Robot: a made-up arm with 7 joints. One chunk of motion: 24 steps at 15 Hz.
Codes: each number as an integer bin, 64 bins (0 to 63) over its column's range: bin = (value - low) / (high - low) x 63, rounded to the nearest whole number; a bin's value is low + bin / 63 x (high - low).
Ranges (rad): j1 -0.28..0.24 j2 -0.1..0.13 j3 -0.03..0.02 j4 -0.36..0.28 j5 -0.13..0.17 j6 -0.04..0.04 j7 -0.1..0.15
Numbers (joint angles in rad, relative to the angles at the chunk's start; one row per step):
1: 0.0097 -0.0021 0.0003 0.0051 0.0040 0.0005 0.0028
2: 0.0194 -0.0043 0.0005 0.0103 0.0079 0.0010 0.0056
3: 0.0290 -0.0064 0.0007 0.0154 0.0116 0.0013 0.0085
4: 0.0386 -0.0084 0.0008 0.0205 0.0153 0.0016 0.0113
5: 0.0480 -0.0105 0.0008 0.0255 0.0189 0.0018 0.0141
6: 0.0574 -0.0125 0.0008 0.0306 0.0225 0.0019 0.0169
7: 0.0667 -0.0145 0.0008 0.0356 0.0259 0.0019 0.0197
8: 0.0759 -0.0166 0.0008 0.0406 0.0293 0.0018 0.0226
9: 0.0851 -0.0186 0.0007 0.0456 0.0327 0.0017 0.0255
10: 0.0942 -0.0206 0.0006 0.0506 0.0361 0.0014 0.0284
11: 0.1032 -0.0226 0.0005 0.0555 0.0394 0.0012 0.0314
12: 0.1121 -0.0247 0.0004 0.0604 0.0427 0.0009 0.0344
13: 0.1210 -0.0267 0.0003 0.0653 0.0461 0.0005 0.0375
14: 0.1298 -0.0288 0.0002 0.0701 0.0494 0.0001 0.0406
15: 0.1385 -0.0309 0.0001 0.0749 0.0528 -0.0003 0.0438
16: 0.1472 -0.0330 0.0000 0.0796 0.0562 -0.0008 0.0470
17: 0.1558 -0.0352 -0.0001 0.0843 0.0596 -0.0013 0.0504
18: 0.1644 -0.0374 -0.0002 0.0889 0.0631 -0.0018 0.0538
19: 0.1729 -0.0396 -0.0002 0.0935 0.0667 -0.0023 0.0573
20: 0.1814 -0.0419 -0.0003 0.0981 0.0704 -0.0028 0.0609
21: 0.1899 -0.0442 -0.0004 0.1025 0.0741 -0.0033 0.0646
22: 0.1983 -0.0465 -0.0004 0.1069 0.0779 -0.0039 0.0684
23: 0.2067 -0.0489 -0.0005 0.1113 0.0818 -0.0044 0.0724
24: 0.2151 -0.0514 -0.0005 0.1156 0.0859 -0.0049 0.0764
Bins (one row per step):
1: 35 27 38 36 28 32 26
2: 36 26 38 36 29 32 27
3: 37 26 39 37 30 33 27
4: 39 25 39 37 31 33 28
5: 40 25 39 38 31 33 29
6: 41 24 39 38 32 33 29
7: 42 23 39 39 33 33 30
8: 43 23 39 39 33 33 31
9: 44 22 39 40 34 33 32
10: 45 22 39 40 35 33 32
11: 46 21 38 41 36 32 33
12: 48 21 38 41 36 32 34
13: 49 20 38 42 37 32 35
14: 50 20 38 42 38 32 35
15: 51 19 38 43 38 31 36
16: 52 18 38 43 39 31 37
17: 53 18 38 44 40 30 38
18: 54 17 38 44 41 30 39
19: 55 17 38 45 41 30 40
20: 56 16 37 45 42 29 41
21: 57 15 37 46 43 29 41
22: 58 15 37 46 44 28 42
23: 59 14 37 46 44 28 43
24: 60 13 37 47 45 28 44

